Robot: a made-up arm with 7 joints. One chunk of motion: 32 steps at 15 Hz.
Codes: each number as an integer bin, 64 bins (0 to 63) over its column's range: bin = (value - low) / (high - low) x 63, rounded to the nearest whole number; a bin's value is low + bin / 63 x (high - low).
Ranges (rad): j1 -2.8..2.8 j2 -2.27..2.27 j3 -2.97..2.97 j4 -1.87..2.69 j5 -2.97..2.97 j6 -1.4..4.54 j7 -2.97..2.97
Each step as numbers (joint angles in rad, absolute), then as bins.
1 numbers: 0.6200 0.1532 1.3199 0.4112 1.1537 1.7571 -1.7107
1 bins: 38 34 45 32 44 33 13
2 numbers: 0.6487 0.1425 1.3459 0.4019 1.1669 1.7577 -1.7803
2 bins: 39 33 46 31 44 33 13
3 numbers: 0.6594 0.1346 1.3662 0.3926 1.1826 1.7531 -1.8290
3 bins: 39 33 46 31 44 33 12
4 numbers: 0.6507 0.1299 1.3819 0.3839 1.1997 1.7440 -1.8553
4 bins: 39 33 46 31 44 33 12
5 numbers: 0.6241 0.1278 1.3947 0.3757 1.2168 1.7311 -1.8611
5 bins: 39 33 46 31 44 33 12
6 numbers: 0.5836 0.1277 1.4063 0.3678 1.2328 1.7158 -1.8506
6 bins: 38 33 46 31 45 33 12
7 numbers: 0.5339 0.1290 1.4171 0.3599 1.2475 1.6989 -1.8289
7 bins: 38 33 47 31 45 33 12
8 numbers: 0.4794 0.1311 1.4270 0.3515 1.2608 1.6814 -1.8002
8 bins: 37 33 47 31 45 33 12
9 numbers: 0.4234 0.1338 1.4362 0.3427 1.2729 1.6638 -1.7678
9 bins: 36 33 47 31 45 32 13
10 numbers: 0.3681 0.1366 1.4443 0.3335 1.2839 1.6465 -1.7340
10 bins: 36 33 47 30 45 32 13
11 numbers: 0.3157 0.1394 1.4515 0.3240 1.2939 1.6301 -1.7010
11 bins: 35 33 47 30 45 32 13
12 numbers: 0.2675 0.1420 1.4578 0.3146 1.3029 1.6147 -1.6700
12 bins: 35 33 47 30 45 32 14
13 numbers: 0.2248 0.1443 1.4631 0.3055 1.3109 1.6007 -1.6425
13 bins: 34 34 47 30 45 32 14
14 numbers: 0.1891 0.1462 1.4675 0.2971 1.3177 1.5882 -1.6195
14 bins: 34 34 47 30 45 32 14
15 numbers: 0.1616 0.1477 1.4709 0.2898 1.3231 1.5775 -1.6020
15 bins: 33 34 47 30 46 32 15
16 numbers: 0.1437 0.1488 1.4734 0.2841 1.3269 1.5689 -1.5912
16 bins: 33 34 47 30 46 31 15
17 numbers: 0.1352 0.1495 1.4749 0.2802 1.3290 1.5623 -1.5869
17 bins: 33 34 47 30 46 31 15
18 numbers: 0.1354 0.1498 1.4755 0.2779 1.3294 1.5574 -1.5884
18 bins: 33 34 47 30 46 31 15
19 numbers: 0.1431 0.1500 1.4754 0.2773 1.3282 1.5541 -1.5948
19 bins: 33 34 47 30 46 31 15
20 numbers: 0.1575 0.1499 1.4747 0.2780 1.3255 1.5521 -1.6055
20 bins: 33 34 47 30 46 31 14
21 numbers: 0.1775 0.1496 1.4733 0.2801 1.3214 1.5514 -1.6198
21 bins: 33 34 47 30 46 31 14
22 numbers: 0.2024 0.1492 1.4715 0.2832 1.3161 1.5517 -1.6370
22 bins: 34 34 47 30 45 31 14
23 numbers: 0.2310 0.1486 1.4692 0.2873 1.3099 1.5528 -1.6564
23 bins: 34 34 47 30 45 31 14
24 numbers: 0.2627 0.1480 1.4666 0.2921 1.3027 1.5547 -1.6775
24 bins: 34 34 47 30 45 31 14
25 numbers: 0.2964 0.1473 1.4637 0.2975 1.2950 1.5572 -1.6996
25 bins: 35 34 47 30 45 31 13
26 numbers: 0.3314 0.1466 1.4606 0.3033 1.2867 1.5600 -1.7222
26 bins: 35 34 47 30 45 31 13
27 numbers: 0.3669 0.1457 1.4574 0.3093 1.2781 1.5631 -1.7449
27 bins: 36 34 47 30 45 31 13
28 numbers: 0.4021 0.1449 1.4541 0.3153 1.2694 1.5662 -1.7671
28 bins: 36 34 47 30 45 31 13
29 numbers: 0.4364 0.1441 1.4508 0.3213 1.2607 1.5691 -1.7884
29 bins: 36 33 47 30 45 31 13
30 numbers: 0.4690 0.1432 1.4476 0.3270 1.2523 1.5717 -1.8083
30 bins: 37 33 47 30 45 32 12
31 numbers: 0.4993 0.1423 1.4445 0.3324 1.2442 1.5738 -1.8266
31 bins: 37 33 47 30 45 32 12
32 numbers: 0.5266 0.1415 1.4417 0.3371 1.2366 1.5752 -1.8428
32 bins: 37 33 47 30 45 32 12
